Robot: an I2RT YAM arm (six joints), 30 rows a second.
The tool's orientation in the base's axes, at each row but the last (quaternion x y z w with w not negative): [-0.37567 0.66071 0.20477 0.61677]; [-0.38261 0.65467 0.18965 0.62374]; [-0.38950 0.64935 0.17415 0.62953]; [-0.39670 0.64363 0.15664 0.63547]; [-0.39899 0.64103 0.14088 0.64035]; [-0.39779 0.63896 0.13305 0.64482]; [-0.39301 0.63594 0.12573 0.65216]
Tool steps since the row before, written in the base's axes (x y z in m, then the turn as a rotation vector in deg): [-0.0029 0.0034 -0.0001 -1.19 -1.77 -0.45]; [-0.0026 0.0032 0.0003 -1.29 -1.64 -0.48]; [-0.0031 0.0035 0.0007 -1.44 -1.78 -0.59]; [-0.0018 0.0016 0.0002 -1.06 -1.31 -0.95]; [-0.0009 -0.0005 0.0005 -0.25 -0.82 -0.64]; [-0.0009 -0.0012 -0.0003 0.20 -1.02 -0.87]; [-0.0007 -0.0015 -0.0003 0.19 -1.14 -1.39]
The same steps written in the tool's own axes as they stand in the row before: [-0.0009 0.0043 0.0006 0.82 -0.14 -2.02]; [-0.0013 0.0039 0.0005 0.80 0.02 -1.98]; [-0.0020 0.0043 0.0003 0.93 0.07 -2.17]; [-0.0009 0.0022 -0.0001 1.17 0.21 -1.52]; [-0.0004 0.0001 -0.0011 0.83 -0.14 -0.65]; [0.0005 -0.0001 -0.0014 1.18 -0.50 -0.44]; [0.0007 -0.0004 -0.0015 1.70 -0.39 -0.46]
